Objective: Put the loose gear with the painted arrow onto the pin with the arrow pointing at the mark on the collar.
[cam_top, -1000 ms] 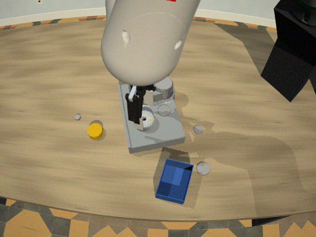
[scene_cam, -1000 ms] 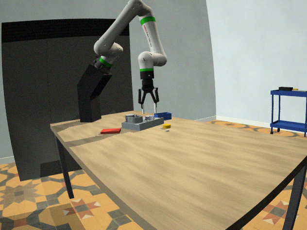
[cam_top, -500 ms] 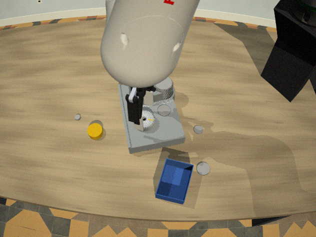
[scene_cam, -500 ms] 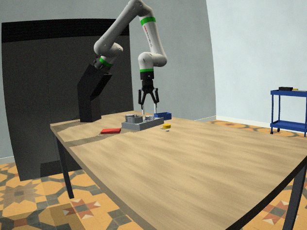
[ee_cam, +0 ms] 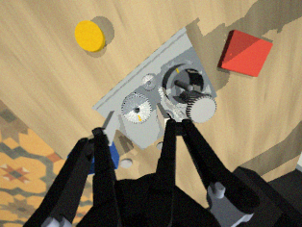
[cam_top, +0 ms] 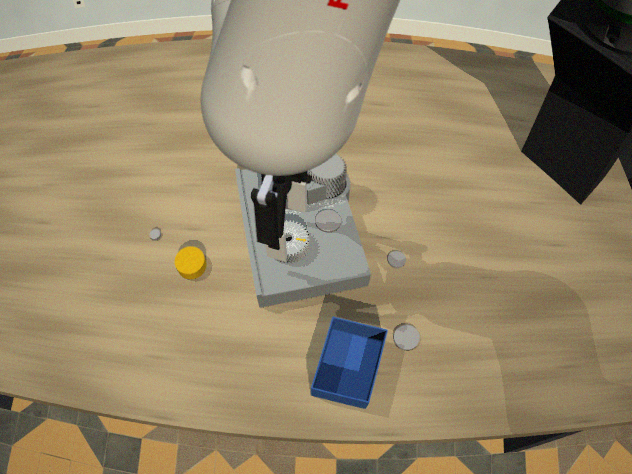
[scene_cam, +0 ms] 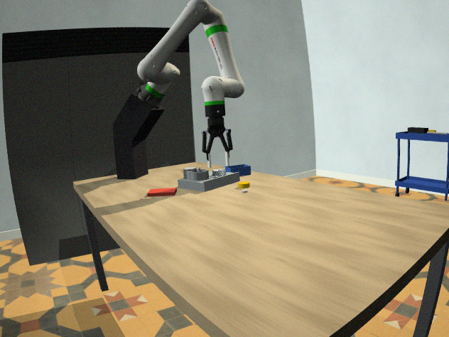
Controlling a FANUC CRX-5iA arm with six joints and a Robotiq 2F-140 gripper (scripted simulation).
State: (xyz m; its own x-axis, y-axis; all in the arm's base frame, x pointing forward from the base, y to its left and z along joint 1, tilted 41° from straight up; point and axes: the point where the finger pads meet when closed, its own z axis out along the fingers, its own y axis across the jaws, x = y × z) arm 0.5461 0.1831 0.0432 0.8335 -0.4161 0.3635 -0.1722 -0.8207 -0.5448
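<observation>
Now: the gear 50 mm below my hand. Also, from my hand: blue bin 110 mm behind, 170 mm to the left, 90 mm below; then yellow puck 160 mm ahead, 30 mm to the left, 100 mm below; then small grey disc 240 mm ahead, 20 mm to the right, 100 mm below.
</observation>
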